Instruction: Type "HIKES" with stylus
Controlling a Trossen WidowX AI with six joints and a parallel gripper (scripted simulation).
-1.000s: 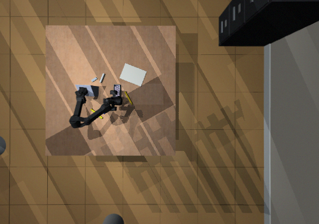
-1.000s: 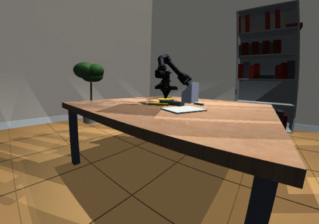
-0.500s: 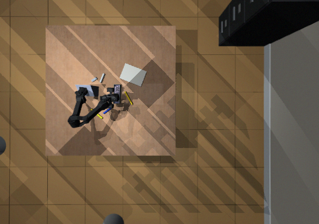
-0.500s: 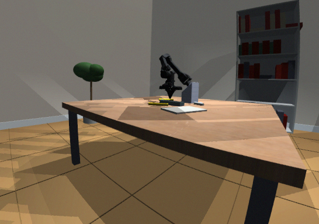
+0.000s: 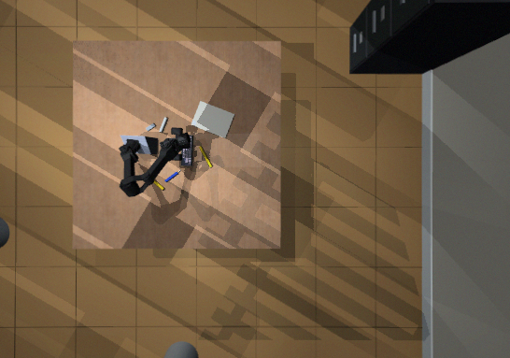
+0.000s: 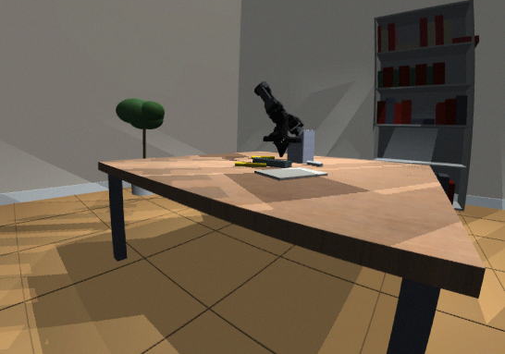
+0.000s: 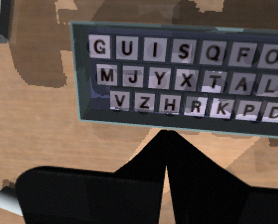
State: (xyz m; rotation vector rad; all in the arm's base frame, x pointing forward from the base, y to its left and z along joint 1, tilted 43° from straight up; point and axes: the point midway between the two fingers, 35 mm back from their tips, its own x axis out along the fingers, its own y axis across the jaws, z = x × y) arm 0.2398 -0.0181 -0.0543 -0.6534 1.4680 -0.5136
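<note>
The stylus tip is 160 mm to the right of my gripper tip and 30 mm below it. The rest, counted from my gripper tip: white paper sheet: 170 mm ahead, 180 mm to the left, 40 mm below; blue stylus: 20 mm behind, 180 mm to the right, 30 mm below.
</note>
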